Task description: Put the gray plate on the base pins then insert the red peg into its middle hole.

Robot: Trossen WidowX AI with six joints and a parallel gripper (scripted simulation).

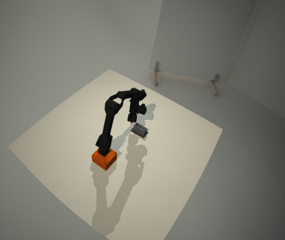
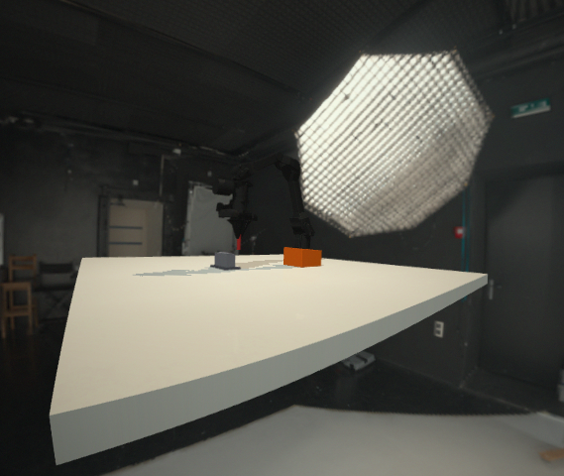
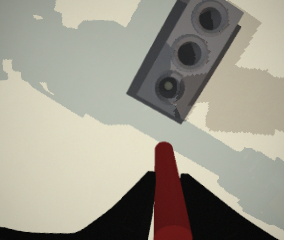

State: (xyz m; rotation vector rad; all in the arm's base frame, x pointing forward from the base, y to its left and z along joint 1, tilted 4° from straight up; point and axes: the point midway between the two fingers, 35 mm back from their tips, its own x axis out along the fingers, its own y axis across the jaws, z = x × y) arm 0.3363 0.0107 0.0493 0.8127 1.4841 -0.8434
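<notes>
The gray plate is 7 cm to the right of my gripper tip, 7 cm below it and 2 cm ahead of it. The rest, counted from my gripper tip: red peg: right at my gripper tip; dark flat base: 11 cm below, 7 cm to the right, 2 cm ahead.
</notes>
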